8 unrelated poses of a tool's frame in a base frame.
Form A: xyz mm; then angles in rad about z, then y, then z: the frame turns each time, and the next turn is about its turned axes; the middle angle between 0 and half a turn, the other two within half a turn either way.
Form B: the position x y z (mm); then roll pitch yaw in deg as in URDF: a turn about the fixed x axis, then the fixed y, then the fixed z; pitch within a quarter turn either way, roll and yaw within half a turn. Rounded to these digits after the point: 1 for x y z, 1 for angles.
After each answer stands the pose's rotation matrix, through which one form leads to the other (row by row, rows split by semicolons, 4 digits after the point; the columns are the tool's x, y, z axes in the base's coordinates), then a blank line. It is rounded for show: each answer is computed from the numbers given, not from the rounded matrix.
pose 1, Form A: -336.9, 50.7, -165.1, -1.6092, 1.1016, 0.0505
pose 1, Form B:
-336.9, 50.7, -165.1, 5.7, 63.0, -85.8
0.0331 0.9989 -0.0342; -0.4532 -0.0155 -0.8913; -0.8908 0.0450 0.4522

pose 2, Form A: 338.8, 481.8, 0.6, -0.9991, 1.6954, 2.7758
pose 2, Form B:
338.8, 481.8, 0.6, 109.3, -67.9, 14.8
0.3636 -0.7613 0.5369; 0.0959 -0.5426 -0.8345; 0.9266 0.3549 -0.1243

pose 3, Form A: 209.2, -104.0, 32.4, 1.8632, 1.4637, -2.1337
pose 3, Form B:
209.2, -104.0, 32.4, -82.8, -32.0, 12.9
0.8263 0.4849 -0.2866; 0.1892 0.2404 0.9521; 0.5306 -0.8409 0.1069

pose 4, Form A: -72.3, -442.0, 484.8, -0.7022, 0.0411, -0.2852
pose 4, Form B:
-72.3, -442.0, 484.8, -0.7, 2.3, -56.6
0.5502 0.8344 0.0314; -0.8341 0.5510 -0.0265; -0.0394 -0.0116 0.9992

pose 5, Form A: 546.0, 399.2, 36.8, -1.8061, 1.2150, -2.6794
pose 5, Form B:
546.0, 399.2, 36.8, -50.2, -57.0, 131.6
-0.3609 -0.9066 -0.2185; 0.4072 0.0576 -0.9115; 0.8390 -0.4180 0.3483

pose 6, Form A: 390.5, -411.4, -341.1, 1.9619, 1.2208, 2.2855
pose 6, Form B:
390.5, -411.4, -341.1, 64.2, -38.0, -141.0
-0.6126 0.7046 -0.3581; -0.4957 0.0104 0.8684; 0.6157 0.7095 0.3429

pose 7, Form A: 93.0, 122.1, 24.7, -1.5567, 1.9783, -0.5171
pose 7, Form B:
93.0, 122.1, 24.7, -131.1, 52.9, 145.9
-0.4992 0.8664 0.0129; 0.3375 0.2082 -0.9180; -0.7981 -0.4539 -0.3963

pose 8, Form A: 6.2, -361.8, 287.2, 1.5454, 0.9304, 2.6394
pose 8, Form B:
6.2, -361.8, 287.2, 32.9, -44.7, -134.0
-0.4945 0.8689 0.0204; -0.5113 -0.3098 0.8016; 0.7029 0.3860 0.5975

